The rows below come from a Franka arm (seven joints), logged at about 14 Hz.
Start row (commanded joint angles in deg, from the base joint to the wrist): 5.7, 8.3, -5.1, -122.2, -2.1, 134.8, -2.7
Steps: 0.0, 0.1, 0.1, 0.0, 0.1, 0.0, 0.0; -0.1, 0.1, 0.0, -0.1, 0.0, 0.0, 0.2; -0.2, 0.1, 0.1, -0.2, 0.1, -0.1, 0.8; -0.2, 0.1, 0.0, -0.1, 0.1, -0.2, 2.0; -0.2, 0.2, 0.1, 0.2, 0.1, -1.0, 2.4; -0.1, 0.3, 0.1, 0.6, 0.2, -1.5, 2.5; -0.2, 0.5, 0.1, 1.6, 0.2, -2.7, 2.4; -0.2, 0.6, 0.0, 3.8, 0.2, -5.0, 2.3; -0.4, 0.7, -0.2, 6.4, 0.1, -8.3, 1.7; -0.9, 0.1, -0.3, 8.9, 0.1, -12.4, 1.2; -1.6, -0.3, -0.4, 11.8, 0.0, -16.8, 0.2
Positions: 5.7, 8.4, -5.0, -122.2, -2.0, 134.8, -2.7; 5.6, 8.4, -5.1, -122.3, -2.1, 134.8, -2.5; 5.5, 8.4, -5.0, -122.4, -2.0, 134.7, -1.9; 5.5, 8.4, -5.1, -122.3, -2.0, 134.6, -0.7; 5.5, 8.5, -5.0, -122.0, -2.0, 133.8, -0.3; 5.6, 8.6, -5.0, -121.6, -1.9, 133.3, -0.2; 5.5, 8.8, -5.0, -120.6, -1.9, 132.1, -0.3; 5.5, 8.9, -5.1, -118.4, -1.9, 129.8, -0.4; 5.3, 9.0, -5.3, -115.8, -2.0, 126.5, -1.0; 4.8, 8.4, -5.4, -113.3, -2.0, 122.4, -1.5; 4.1, 8.0, -5.5, -110.4, -2.1, 118.0, -2.5
